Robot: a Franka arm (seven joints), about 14 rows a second.
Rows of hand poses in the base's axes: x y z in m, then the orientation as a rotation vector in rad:
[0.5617, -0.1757, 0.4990, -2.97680, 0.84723, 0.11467]
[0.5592, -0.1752, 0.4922, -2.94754, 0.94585, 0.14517]
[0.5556, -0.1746, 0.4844, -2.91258, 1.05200, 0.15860]
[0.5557, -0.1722, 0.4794, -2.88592, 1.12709, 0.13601]
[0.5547, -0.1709, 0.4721, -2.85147, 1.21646, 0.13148]
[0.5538, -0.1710, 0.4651, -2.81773, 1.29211, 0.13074]
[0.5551, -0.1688, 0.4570, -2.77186, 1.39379, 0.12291]
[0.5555, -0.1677, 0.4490, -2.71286, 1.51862, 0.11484]
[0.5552, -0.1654, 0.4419, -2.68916, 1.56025, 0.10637]
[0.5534, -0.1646, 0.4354, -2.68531, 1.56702, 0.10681]
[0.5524, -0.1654, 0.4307, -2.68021, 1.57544, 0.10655]
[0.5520, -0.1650, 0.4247, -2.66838, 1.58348, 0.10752]
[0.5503, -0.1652, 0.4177, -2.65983, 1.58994, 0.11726]
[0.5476, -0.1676, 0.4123, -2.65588, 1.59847, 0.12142]
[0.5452, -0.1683, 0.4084, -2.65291, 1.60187, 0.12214]
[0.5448, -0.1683, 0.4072, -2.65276, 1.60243, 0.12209]
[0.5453, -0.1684, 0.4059, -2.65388, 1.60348, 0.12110]
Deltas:
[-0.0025, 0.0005, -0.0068, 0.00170, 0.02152, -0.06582]
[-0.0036, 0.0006, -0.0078, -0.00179, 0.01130, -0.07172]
[0.0001, 0.0024, -0.0050, -0.00742, -0.01168, -0.05158]
[-0.0010, 0.0013, -0.0073, -0.00470, 0.00003, -0.06165]
[-0.0009, -0.0001, -0.0070, -0.00158, 0.00132, -0.05335]
[0.0013, 0.0022, -0.0081, -0.00641, -0.00108, -0.07177]
[0.0004, 0.0011, -0.0080, -0.01021, 0.00105, -0.08852]
[-0.0003, 0.0023, -0.0071, -0.00317, -0.00391, -0.03086]
[-0.0018, 0.0008, -0.0065, -0.00005, 0.00044, -0.00500]
[-0.0010, -0.0008, -0.0047, -0.00009, -0.00003, -0.00633]
[-0.0004, 0.0004, -0.0060, 0.00543, -0.00216, -0.00852]
[-0.0017, -0.0002, -0.0070, 0.00629, 0.00381, -0.00640]
[-0.0027, -0.0024, -0.0054, 0.00024, 0.00309, -0.00592]
[-0.0024, -0.0007, -0.0039, 0.00083, 0.00013, -0.00288]
[-0.0004, 0.0000, -0.0012, -0.00016, 0.00006, -0.00035]
[0.0005, -0.0001, -0.0013, -0.00160, 0.00019, -0.00016]

